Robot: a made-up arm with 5 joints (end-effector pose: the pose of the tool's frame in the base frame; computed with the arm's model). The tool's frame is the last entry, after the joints.
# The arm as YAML. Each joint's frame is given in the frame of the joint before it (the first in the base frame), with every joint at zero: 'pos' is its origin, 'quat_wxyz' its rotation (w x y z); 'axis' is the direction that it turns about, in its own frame. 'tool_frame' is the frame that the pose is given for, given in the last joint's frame.
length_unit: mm
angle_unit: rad
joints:
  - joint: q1
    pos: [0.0, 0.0, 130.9]
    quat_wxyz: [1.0, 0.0, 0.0, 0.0]
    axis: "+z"
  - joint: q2
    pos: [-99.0, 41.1, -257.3]
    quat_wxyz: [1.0, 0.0, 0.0, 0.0]
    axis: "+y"
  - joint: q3
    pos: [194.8, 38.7, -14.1]
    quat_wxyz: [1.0, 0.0, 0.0, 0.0]
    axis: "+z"
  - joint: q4
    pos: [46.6, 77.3, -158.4]
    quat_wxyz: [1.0, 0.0, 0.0, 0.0]
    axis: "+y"
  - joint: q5
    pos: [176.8, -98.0, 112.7]
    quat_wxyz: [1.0, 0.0, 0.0, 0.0]
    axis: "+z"
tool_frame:
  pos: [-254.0, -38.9, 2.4]
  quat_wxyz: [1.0, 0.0, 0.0, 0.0]
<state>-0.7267 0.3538 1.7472 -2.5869 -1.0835</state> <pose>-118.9 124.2 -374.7 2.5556 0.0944 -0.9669</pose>
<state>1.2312 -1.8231 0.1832 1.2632 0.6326</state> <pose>63.6 -92.7 278.4 -0.4990 -0.3258 1.9528</pose>
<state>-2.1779 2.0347 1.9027 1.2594 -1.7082</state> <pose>350.6 153.1 95.2 1.2291 1.1387 0.2213</pose>
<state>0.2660 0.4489 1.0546 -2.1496 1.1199</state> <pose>204.5 -92.5 -424.8 -2.0391 -0.8030 3.0595</pose>
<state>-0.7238 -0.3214 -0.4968 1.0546 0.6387</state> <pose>1.2 -225.2 -161.8 0.6423 0.4810 -0.3360</pose>
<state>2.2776 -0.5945 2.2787 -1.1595 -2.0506</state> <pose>130.1 -104.9 -36.0 0.8393 -0.0943 2.7316</pose>
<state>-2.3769 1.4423 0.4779 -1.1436 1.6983</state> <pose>-128.8 66.9 -468.0 0.2168 -0.5052 -0.5998</pose>
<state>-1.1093 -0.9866 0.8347 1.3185 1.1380</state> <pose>207.2 -334.0 169.1 0.1440 0.8133 0.4520</pose>
